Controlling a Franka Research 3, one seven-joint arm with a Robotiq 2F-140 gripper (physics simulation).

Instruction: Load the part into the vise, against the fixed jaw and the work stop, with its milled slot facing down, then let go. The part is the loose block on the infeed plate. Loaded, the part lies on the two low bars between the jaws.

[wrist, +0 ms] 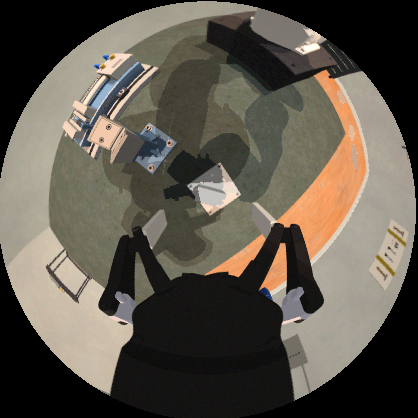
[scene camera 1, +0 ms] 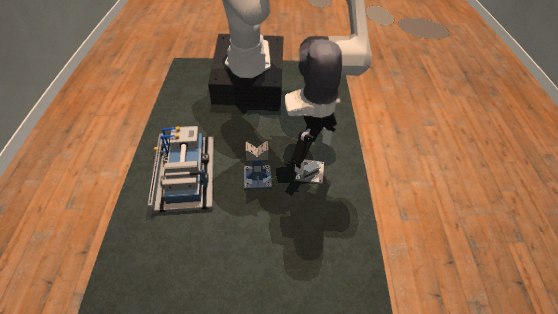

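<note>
The part, a small grey block [scene camera 1: 312,167] [wrist: 210,197], lies on the pale infeed plate [scene camera 1: 318,179] [wrist: 232,192]. A dark slanted line, which looks like the slot, shows on its upper face. My gripper [scene camera 1: 313,152] [wrist: 207,213] is open and empty above the plate, its fingers wide apart; in the scene view one black finger partly covers the plate's left side. The vise [scene camera 1: 183,195] [wrist: 104,92] stands at the left, with pale jaws across its blue body. A gap shows between the jaws; the low bars and the work stop are too small to make out.
A blue stand [scene camera 1: 258,186] [wrist: 159,156] with a pale V-shaped top [scene camera 1: 256,150] [wrist: 106,131] rises between the vise and the infeed plate. The robot's black base block [scene camera 1: 220,93] [wrist: 267,62] is at the back. Blue hoses with yellow ends show at the vise's back left.
</note>
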